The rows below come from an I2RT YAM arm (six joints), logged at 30 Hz.
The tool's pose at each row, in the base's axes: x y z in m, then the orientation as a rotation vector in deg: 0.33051 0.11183 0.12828 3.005 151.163 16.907; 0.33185 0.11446 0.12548 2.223 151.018 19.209; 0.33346 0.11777 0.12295 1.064 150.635 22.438; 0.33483 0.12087 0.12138 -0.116 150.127 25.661; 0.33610 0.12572 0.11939 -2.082 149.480 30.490; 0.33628 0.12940 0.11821 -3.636 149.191 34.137; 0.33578 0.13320 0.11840 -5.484 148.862 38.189; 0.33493 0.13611 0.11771 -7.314 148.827 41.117; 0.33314 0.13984 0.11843 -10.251 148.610 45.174; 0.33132 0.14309 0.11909 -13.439 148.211 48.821; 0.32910 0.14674 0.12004 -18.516 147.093 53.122; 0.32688 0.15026 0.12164 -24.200 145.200 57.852; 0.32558 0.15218 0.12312 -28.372 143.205 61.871; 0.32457 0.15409 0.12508 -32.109 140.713 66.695; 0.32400 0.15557 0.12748 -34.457 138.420 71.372; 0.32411 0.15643 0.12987 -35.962 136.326 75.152
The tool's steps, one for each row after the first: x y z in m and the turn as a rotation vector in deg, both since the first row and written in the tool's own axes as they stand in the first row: 0.00034 0.00194 0.00356 -1.769 0.163 -0.133; 0.00038 0.00460 0.00715 -4.278 0.273 -0.372; 0.00016 0.00726 0.00976 -6.799 0.325 -0.629; 0.00039 0.01154 0.01303 -10.592 0.653 -1.131; 0.00110 0.01487 0.01486 -13.431 1.201 -1.531; 0.00179 0.01863 0.01522 -16.591 1.914 -2.047; 0.00312 0.02133 0.01600 -18.913 2.749 -2.738; 0.00470 0.02516 0.01528 -22.201 3.899 -3.969; 0.00629 0.02850 0.01450 -25.264 4.931 -5.451; 0.00814 0.03230 0.01337 -29.200 5.923 -8.139; 0.00968 0.03612 0.01166 -33.664 6.695 -11.199; 0.01032 0.03833 0.01015 -37.430 7.088 -13.375; 0.01048 0.04064 0.00837 -41.770 7.416 -15.114; 0.01001 0.04261 0.00633 -45.745 7.729 -15.899; 0.00889 0.04397 0.00450 -48.966 7.789 -16.285
